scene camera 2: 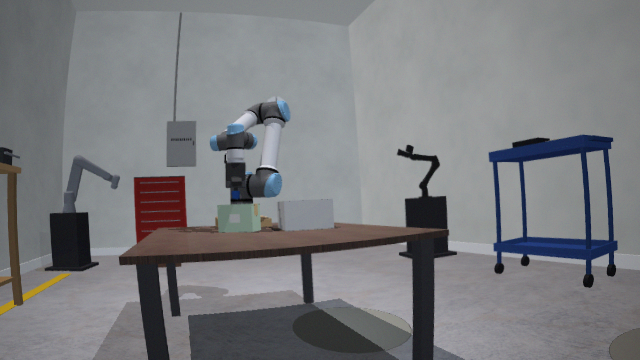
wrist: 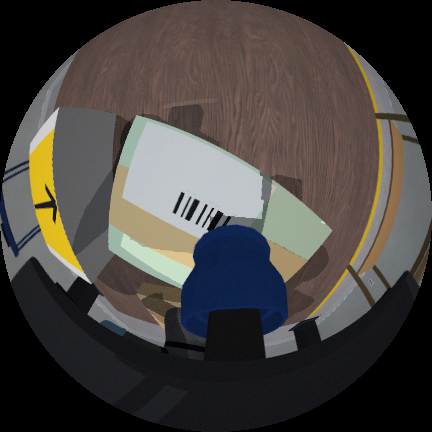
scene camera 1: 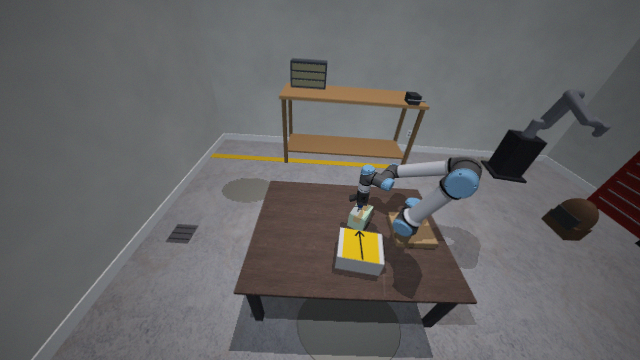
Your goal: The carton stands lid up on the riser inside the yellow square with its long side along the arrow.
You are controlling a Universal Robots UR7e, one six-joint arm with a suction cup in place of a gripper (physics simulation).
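My suction cup holds nothing, and the cup hangs 9 cm from the middle of a pale green carton, above it. There's a white riser too, and it rests on the table.
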